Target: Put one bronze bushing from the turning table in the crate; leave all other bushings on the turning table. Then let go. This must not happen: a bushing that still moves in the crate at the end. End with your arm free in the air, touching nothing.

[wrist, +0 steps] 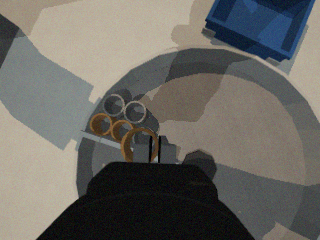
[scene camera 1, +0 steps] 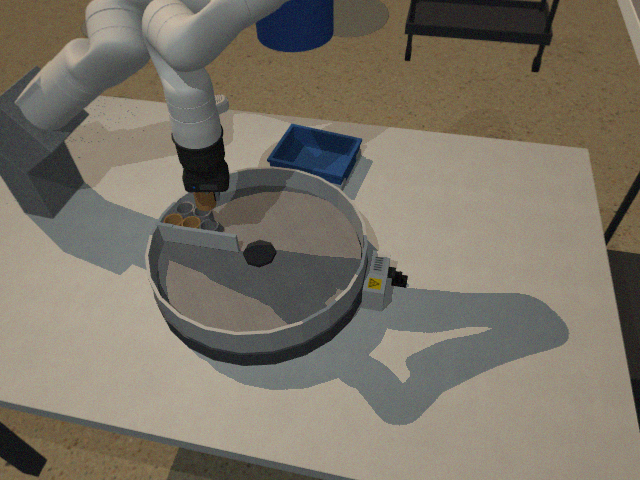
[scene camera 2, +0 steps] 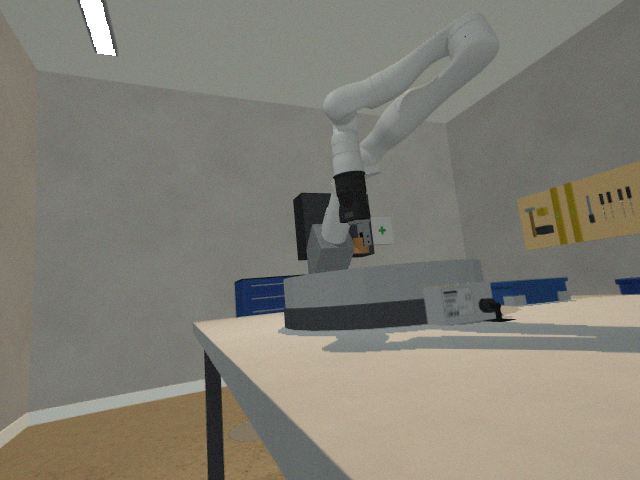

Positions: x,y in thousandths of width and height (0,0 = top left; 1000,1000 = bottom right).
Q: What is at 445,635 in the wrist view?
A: My gripper.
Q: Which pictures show my gripper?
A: The wrist view, scene camera 1 and scene camera 2: all of them.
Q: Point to a grey turning table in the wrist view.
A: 705,510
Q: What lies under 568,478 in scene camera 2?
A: My gripper.
